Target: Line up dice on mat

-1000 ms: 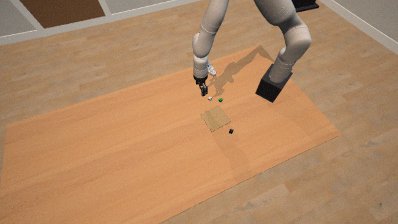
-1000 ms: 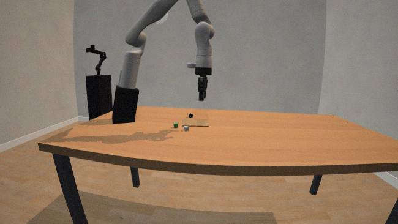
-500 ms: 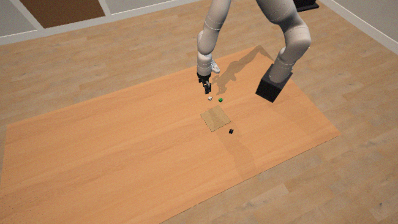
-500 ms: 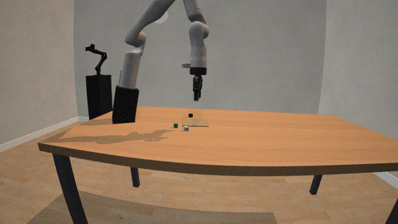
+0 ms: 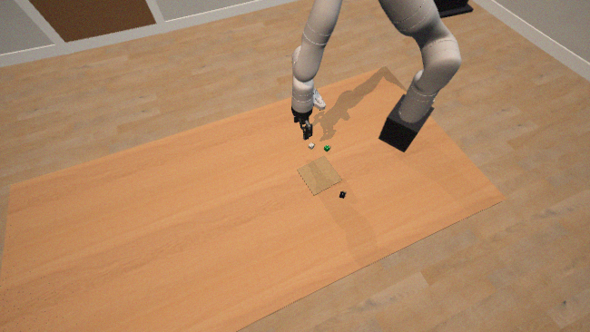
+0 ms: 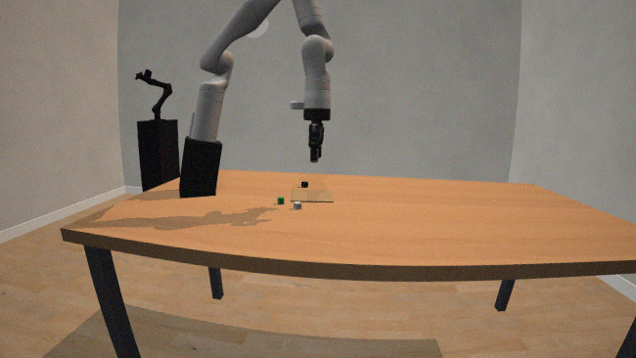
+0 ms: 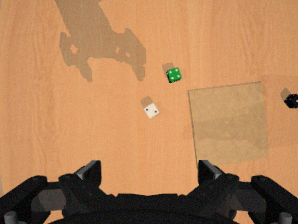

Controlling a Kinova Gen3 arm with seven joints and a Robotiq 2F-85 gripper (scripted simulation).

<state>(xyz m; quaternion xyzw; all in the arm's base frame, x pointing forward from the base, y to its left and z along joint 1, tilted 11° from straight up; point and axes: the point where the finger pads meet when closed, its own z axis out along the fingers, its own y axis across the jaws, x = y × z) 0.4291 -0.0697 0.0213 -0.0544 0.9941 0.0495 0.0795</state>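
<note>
Right now the white die is 5 cm behind my hand and 15 cm below it. The rest, counted from my hand: black die 10 cm behind, 26 cm to the left, 15 cm below; tan mat 4 cm behind, 14 cm to the left, 15 cm below; green die 12 cm behind, 3 cm to the left, 15 cm below.
</note>
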